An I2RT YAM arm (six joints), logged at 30 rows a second.
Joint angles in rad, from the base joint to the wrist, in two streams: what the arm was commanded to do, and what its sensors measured. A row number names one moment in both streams.
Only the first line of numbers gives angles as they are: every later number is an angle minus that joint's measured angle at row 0.
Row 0, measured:
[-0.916, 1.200, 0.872, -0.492, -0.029, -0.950]
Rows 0 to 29, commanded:
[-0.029, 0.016, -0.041, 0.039, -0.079, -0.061]
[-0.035, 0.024, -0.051, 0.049, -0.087, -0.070]
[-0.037, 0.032, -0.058, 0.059, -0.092, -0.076]
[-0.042, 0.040, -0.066, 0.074, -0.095, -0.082]
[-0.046, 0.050, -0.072, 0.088, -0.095, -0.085]
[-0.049, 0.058, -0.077, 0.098, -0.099, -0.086]
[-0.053, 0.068, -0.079, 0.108, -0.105, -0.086]
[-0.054, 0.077, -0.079, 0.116, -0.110, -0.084]
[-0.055, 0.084, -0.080, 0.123, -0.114, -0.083]
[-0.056, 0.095, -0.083, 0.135, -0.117, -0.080]
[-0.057, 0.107, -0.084, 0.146, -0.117, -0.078]
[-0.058, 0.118, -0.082, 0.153, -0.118, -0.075]
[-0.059, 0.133, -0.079, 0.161, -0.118, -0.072]
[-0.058, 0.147, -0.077, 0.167, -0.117, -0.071]
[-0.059, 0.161, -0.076, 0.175, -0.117, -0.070]
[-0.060, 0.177, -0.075, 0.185, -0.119, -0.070]
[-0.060, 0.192, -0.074, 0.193, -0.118, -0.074]
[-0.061, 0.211, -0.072, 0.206, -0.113, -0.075]
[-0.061, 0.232, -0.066, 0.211, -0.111, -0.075]
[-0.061, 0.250, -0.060, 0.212, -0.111, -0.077]
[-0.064, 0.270, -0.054, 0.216, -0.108, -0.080]
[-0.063, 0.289, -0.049, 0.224, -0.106, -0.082]
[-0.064, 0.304, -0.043, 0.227, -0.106, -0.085]
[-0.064, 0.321, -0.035, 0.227, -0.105, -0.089]
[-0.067, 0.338, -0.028, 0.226, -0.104, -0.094]
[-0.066, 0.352, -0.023, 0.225, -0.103, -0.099]
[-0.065, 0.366, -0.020, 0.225, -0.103, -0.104]
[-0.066, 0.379, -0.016, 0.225, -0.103, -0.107]
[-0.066, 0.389, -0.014, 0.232, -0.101, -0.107]
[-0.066, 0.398, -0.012, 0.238, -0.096, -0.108]
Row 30, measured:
[-0.055, 0.379, -0.033, 0.208, -0.092, -0.083]
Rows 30 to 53, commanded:
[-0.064, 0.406, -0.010, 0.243, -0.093, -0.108]
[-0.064, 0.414, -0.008, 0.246, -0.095, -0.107]
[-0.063, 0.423, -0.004, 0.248, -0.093, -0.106]
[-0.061, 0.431, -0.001, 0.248, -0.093, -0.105]
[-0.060, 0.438, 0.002, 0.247, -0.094, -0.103]
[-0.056, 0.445, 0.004, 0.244, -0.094, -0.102]
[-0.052, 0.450, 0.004, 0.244, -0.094, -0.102]
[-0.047, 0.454, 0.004, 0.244, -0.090, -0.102]
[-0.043, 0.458, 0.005, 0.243, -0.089, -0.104]
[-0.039, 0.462, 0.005, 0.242, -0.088, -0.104]
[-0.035, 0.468, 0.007, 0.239, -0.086, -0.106]
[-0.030, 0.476, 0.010, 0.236, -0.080, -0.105]
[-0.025, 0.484, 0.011, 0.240, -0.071, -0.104]
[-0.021, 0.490, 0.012, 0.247, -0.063, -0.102]
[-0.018, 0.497, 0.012, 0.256, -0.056, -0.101]
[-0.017, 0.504, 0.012, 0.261, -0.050, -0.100]
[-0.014, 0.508, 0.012, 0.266, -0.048, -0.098]
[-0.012, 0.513, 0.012, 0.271, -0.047, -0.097]
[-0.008, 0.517, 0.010, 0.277, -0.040, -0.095]
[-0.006, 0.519, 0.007, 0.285, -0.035, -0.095]
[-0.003, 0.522, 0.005, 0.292, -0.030, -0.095]
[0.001, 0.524, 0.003, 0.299, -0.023, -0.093]
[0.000, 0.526, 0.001, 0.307, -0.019, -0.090]
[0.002, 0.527, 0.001, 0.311, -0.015, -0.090]
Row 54, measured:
[-0.011, 0.493, 0.004, 0.255, -0.047, -0.090]
